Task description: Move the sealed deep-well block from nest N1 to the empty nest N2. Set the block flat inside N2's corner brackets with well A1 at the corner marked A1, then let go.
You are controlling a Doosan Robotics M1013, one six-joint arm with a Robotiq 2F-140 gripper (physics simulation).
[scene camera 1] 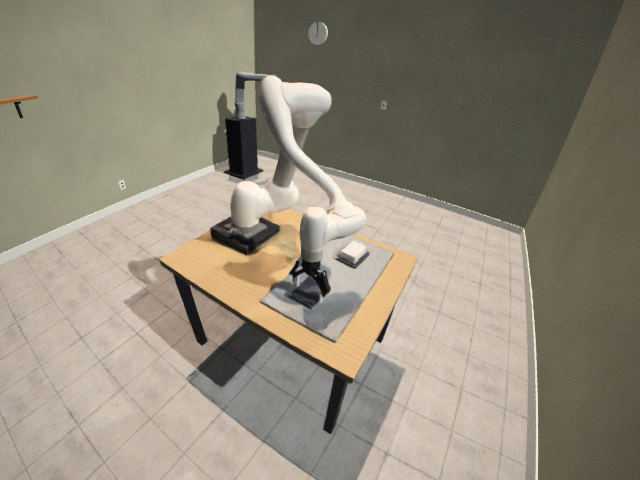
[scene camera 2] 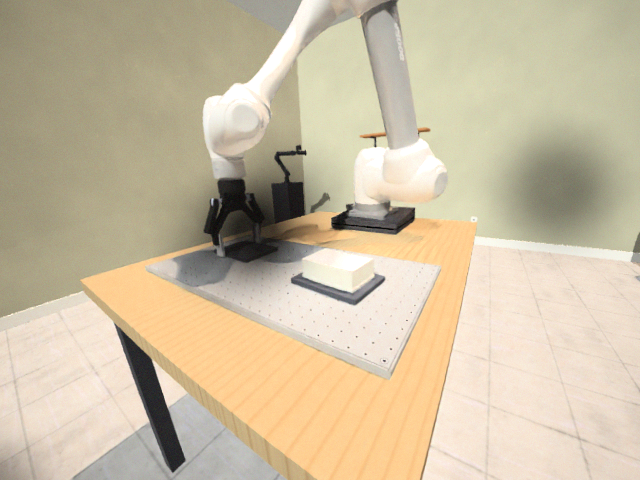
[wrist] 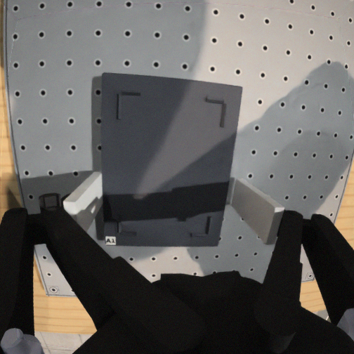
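The cream block sits flat on a dark nest plate; its well A1 cannot be made out. The empty nest is a dark plate with raised corner brackets and an A1 label at its lower left corner in the wrist view. No nest numbers are readable. My gripper is open and empty, pointing down low over the empty nest. Its pale fingertips straddle the nest's A1 end, one on each long side. Fingertip height is hard to tell.
Both nests stand on a grey perforated board on the wooden table. The arm's black base stands at the table's other end. The arm's shadow falls across the board.
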